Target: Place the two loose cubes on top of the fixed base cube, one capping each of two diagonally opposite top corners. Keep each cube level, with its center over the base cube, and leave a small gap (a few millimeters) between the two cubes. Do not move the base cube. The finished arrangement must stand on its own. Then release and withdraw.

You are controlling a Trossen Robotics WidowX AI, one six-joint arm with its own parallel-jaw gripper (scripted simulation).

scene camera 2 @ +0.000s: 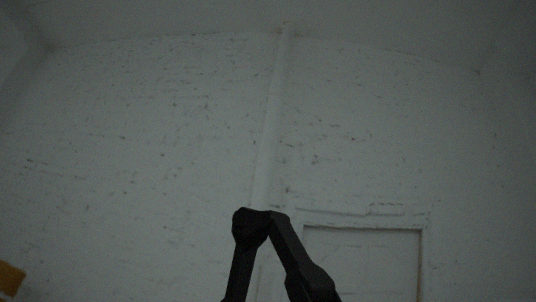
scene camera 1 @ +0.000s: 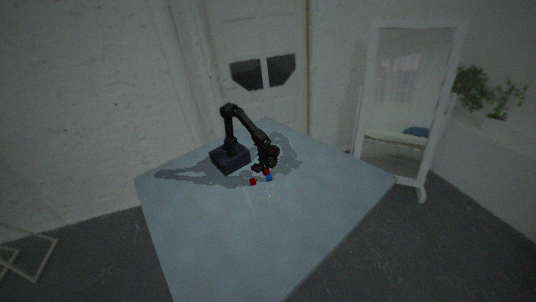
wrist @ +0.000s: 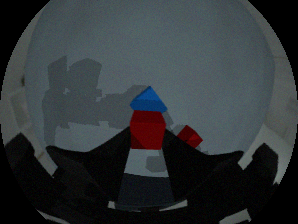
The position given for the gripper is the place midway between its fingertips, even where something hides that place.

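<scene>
In the robot's wrist view, a red cube (wrist: 147, 128) is held by the gripper (wrist: 146, 130).
</scene>
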